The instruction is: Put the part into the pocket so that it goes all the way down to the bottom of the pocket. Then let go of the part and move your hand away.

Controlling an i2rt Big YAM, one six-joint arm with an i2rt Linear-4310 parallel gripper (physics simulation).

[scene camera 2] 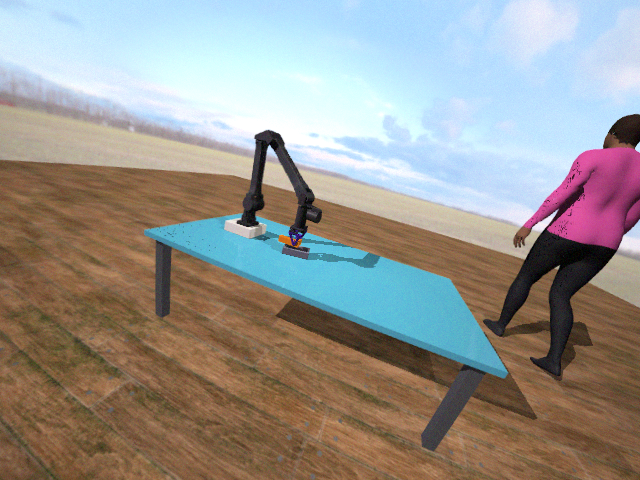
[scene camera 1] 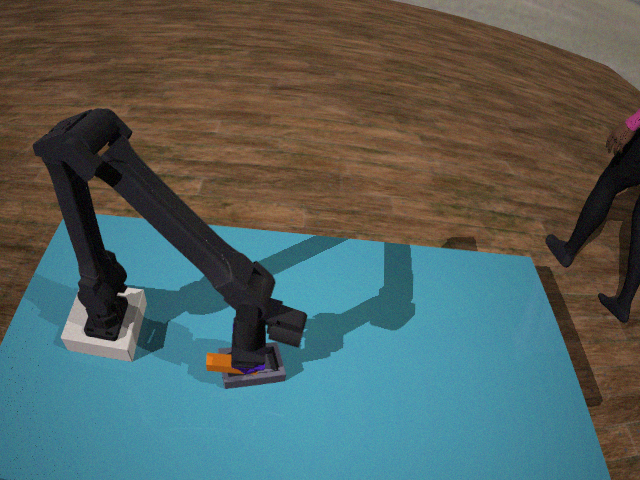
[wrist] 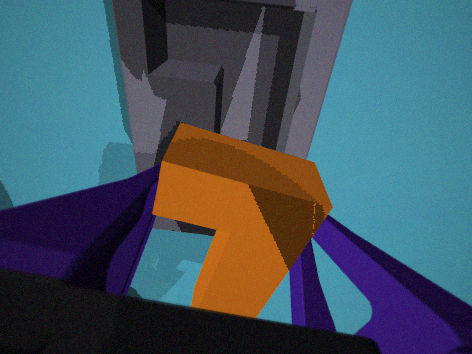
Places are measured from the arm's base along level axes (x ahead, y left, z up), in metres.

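Pixels of known places: gripper, fingertip midpoint: (scene camera 2: 295, 243) (scene camera 1: 246, 360) (wrist: 233, 192); arm's base, origin of the base link: (scene camera 2: 247, 223) (scene camera 1: 107, 318).
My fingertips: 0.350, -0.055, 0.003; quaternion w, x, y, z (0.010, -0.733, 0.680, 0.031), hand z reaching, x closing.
Observation:
Ahead of a thing's pixels: the offset from my fingertips to its middle, as dx, dy, dz. "spot": to the spot under its first point. Level surfaces: height alone.
The orange L-shaped part @(-0.032, -0.003, +0.009) (scene camera 1: 218, 362) (scene camera 2: 284, 239) (wrist: 240, 250) is held between the purple fingers of my gripper (scene camera 1: 250, 368) (scene camera 2: 295, 238) (wrist: 233, 192), which is shut on it. The grey pocket block @(+0.009, +0.013, -0.042) (scene camera 1: 253, 383) (scene camera 2: 295, 252) (wrist: 326, 60) lies on the table below. The part is above the block, not in the pocket; in scene camera 1 one end sticks out past the block's left side. In the wrist view the part covers the block's near end, the pocket opens beyond it, and a raised step @(spot: +0.024, +0.033, -0.024) (wrist: 190, 97) stands at the pocket's left. The near end of the pocket is hidden.
The arm's white base block (scene camera 1: 98, 348) (scene camera 2: 242, 228) stands on the blue table @(dz -0.060) (scene camera 1: 413, 413) (scene camera 2: 361, 299), left of the pocket block. A person in a pink top (scene camera 2: 594, 196) stands on the floor beyond the table's right end; the legs (scene camera 1: 599, 206) show in scene camera 1.

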